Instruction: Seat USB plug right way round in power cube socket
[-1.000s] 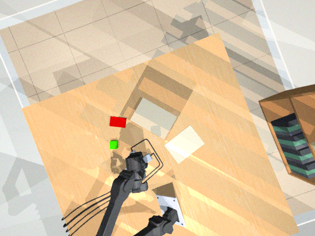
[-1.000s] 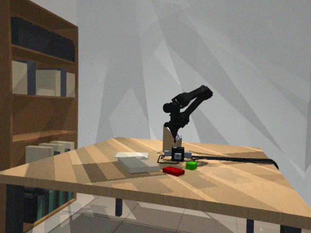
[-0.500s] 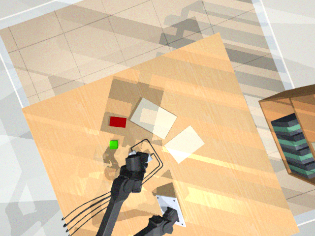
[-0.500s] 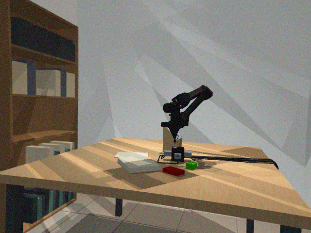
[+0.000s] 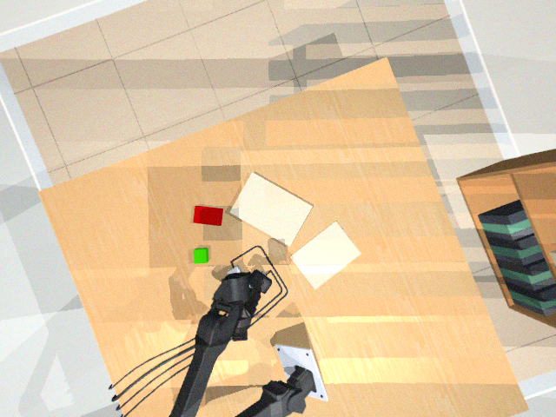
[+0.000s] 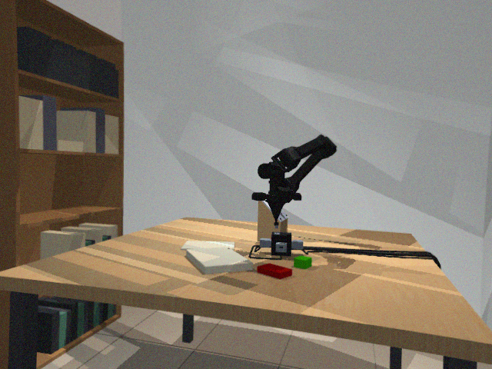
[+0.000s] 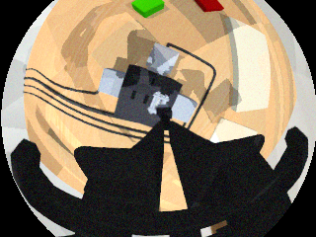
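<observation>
My gripper tip is now 20 mm above the USB plug. From my gripper tip the other things lie so: white sheet (40 mm ahead, 270 mm to the right, 130 mm below); book (240 mm ahead, 120 mm to the right, 120 mm below); green block (140 mm ahead, 150 mm to the left, 120 mm below).
</observation>
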